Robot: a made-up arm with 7 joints.
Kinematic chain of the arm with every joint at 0, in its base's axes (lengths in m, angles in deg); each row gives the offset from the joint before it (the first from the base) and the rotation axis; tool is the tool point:
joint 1: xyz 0 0 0.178 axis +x
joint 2: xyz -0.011 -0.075 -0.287 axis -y
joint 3: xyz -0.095 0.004 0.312 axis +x
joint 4: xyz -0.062 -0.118 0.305 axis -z
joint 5: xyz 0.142 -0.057 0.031 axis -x
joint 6: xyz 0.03 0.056 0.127 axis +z
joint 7: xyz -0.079 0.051 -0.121 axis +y
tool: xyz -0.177 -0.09 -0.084
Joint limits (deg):
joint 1: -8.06..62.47
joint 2: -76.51..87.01
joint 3: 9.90..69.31
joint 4: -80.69..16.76
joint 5: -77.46..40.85
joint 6: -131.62..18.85
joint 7: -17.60..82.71
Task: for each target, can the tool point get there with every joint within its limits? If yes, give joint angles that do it. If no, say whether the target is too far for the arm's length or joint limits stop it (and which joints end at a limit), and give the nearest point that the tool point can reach.
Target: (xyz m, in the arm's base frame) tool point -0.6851 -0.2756 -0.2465
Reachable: yes | joints 10.70 72.54 26.99 -59.76 25.62 -25.87 64.54
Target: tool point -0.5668 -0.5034 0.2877
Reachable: yes | joints 18.61 32.99 37.06 -25.20 -42.23 -66.25 49.48
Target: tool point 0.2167 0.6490 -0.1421
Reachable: no: joint limits stop it (at a limit: joint 1, joint 2, joint 3, joint 4, joint 5, joint 6) | nearest point 0.2672 0.2592 -0.1872 | short by 0.396 m
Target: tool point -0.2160 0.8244 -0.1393
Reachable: no: joint limits stop it (at a limit: joint 1, joint 2, joint 3, joint 4, joint 5) | nearest point -0.4666 0.5138 -0.0933 | short by 0.402 m
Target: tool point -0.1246 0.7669 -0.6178
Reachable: no: joint limits stop it (at a limit: joint 1, joint 2, joint 3, joint 4) | nearest point -0.3559 0.3967 -0.4271 | short by 0.476 m
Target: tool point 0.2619 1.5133 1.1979
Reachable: no: too far | nearest point 0.1423 0.1731 0.7199 | short by 1.428 m
